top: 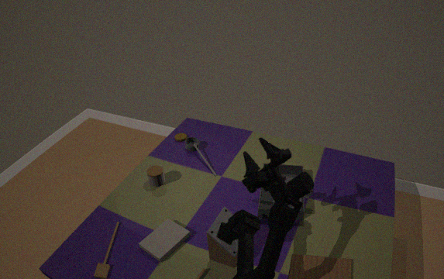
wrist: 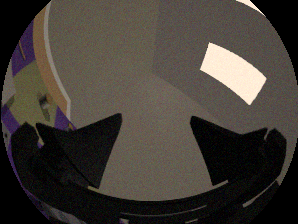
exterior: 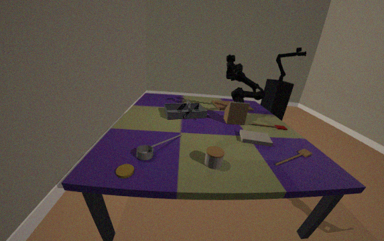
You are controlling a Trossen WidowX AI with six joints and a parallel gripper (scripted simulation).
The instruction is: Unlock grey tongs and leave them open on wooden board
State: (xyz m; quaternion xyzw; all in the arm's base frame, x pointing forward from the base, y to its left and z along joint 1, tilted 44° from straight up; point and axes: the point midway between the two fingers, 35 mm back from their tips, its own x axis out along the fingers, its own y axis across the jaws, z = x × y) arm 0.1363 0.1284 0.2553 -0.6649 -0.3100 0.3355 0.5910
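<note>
Now: gripper tip 270 mm short of the grey roasting tin, 90 mm to the left of it and 410 mm above it. The rest, counted from my gripper tip: wooden board 250 mm behind, 310 mm to the right, 430 mm below; then slab 120 mm behind, 310 mm to the left, 430 mm below; then red spatula 380 mm behind, 150 mm to the left, 430 mm below.
</note>
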